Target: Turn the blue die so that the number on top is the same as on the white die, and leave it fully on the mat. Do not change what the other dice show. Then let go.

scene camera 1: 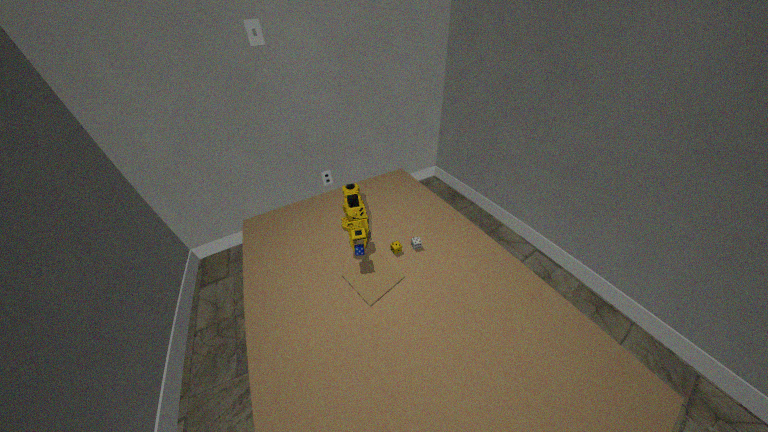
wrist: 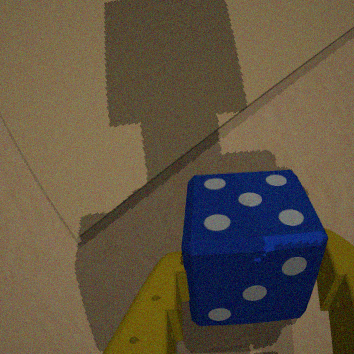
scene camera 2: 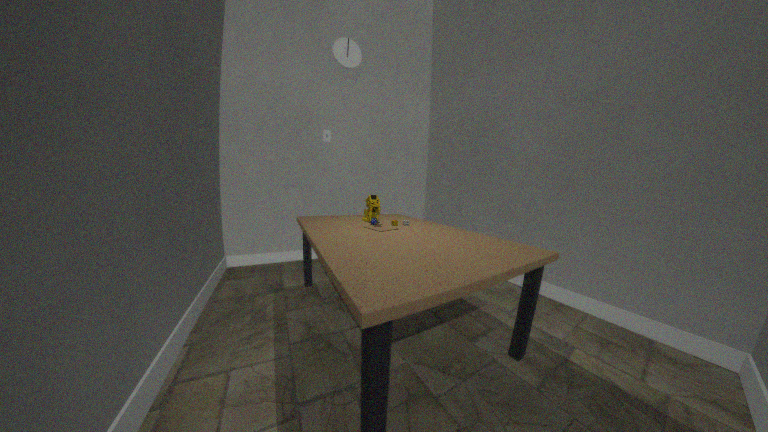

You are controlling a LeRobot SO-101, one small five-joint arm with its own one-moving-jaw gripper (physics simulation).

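Where they show: hand, its tool point: (scene camera 1: 363,247) (wrist: 186,269) (scene camera 2: 376,220); arm's base, origin of its link: (scene camera 1: 357,226).
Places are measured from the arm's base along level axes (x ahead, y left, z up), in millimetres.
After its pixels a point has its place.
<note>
The blue die (scene camera 1: 359,250) {x 142, y -49, z 29 mm} (scene camera 2: 374,221) {x 148, y -49, z 23 mm} (wrist: 252,245) {x 137, y -45, z 39 mm} is between the two jaws of my gripper (scene camera 1: 359,246) {x 134, y -30, z 28 mm} (wrist: 253,252), which press on its two sides in the wrist view. A five-pip face and a three-pip face of it show there. It is held above the surface, near a corner of the mat (scene camera 1: 371,290) {x 280, y -75, z 4 mm} (scene camera 2: 380,229) {x 286, y -80, z 4 mm} (wrist: 55,125) {x 189, y -5, z 4 mm}. The white die (scene camera 1: 416,242) {x 210, y 132, z 30 mm} (scene camera 2: 406,222) {x 215, y 130, z 20 mm} stands on the table to the right, with several dark pips on top, too small to count surely. What the blue die's underside shows is hidden.
A yellow die (scene camera 1: 396,247) {x 194, y 62, z 30 mm} (scene camera 2: 394,222) {x 196, y 58, z 20 mm} stands on the table (scene camera 1: 429,343) {x 483, y -16, z 0 mm} (scene camera 2: 429,268) {x 797, y -191, z 0 mm} between the blue and white dice, close to the white one. The arm (scene camera 1: 352,206) {x 34, y -15, z 128 mm} (scene camera 2: 372,206) {x 152, y -68, z 111 mm} rises behind the blue die. Shadows fall across the mat's edge in the wrist view.
</note>
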